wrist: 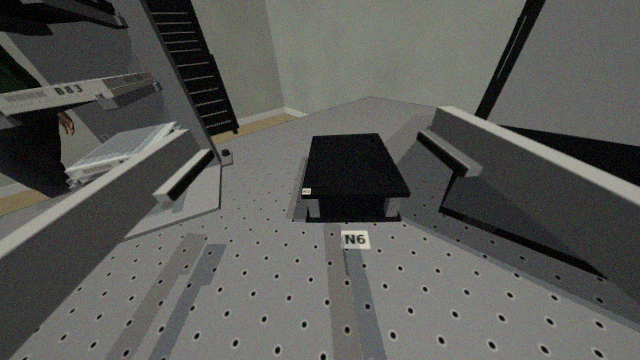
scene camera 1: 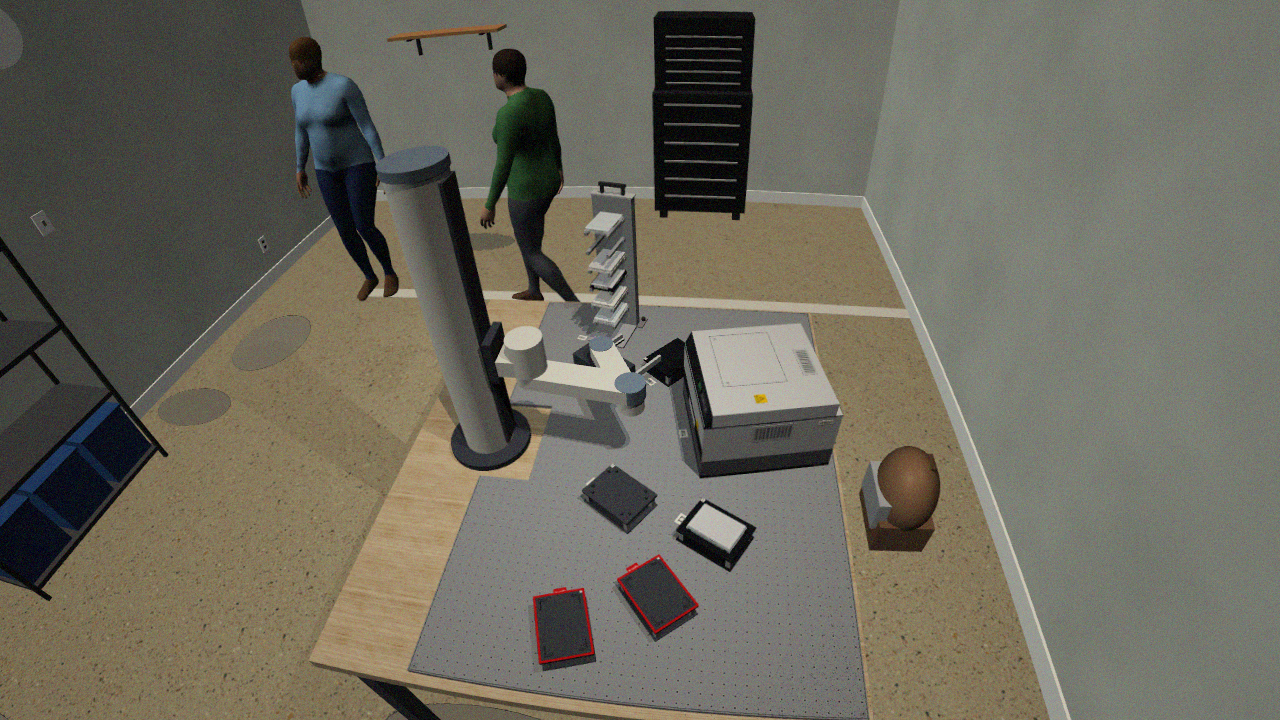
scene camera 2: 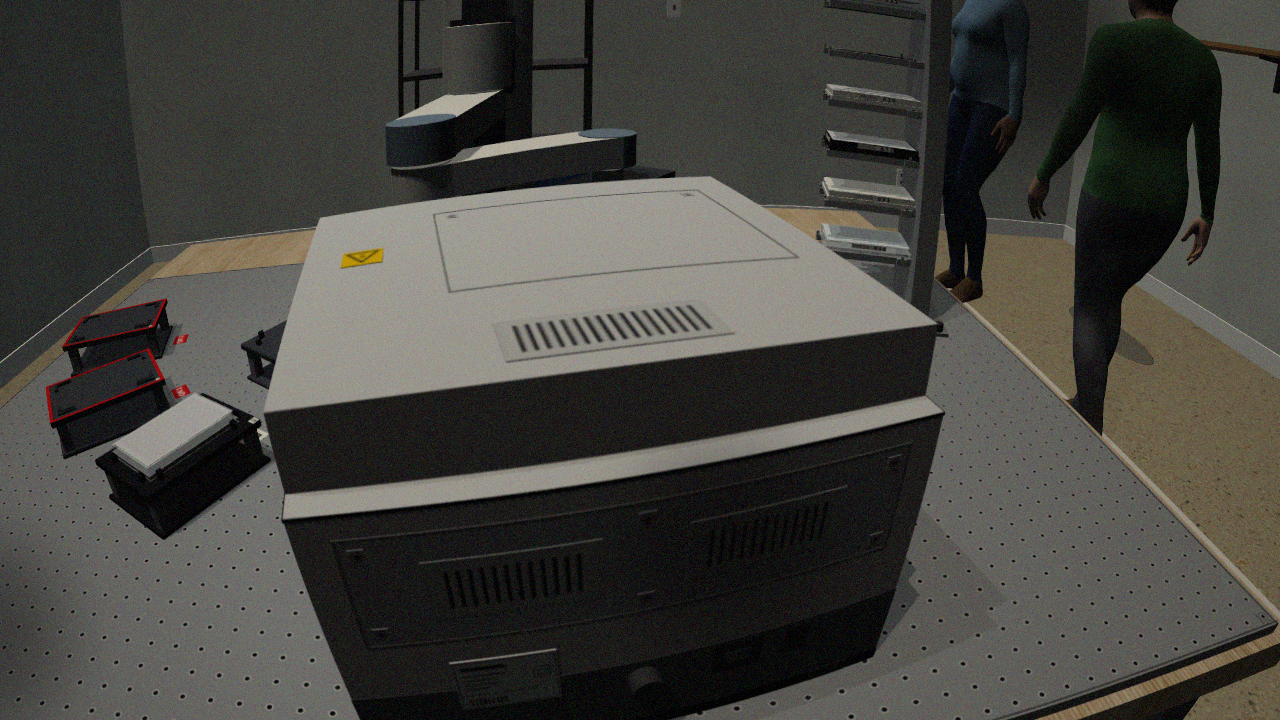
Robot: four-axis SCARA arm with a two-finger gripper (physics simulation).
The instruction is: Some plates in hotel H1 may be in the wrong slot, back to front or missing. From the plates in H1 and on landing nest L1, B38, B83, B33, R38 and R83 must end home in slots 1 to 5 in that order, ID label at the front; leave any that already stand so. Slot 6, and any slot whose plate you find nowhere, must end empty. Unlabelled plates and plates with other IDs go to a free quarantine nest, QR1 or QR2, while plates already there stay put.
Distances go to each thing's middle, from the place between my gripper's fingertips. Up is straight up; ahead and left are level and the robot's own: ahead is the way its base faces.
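I find the black nest N6 (scene camera 1: pixel 672 355) 60 mm to the left of my hand, 100 mm ahead of it and 90 mm below it. The landing nest L1 (scene camera 2: pixel 148 491) is likewise 90 mm below my hand, but 260 mm ahead of it and 600 mm to the right of it. There is also the boxy instrument (scene camera 1: pixel 728 443), which sits 200 mm to the right of my hand, 360 mm ahead of it and 30 mm below it. Hotel H1 (scene camera 1: pixel 616 205) is 110 mm behind my hand, 310 mm to the left of it and 120 mm above it.
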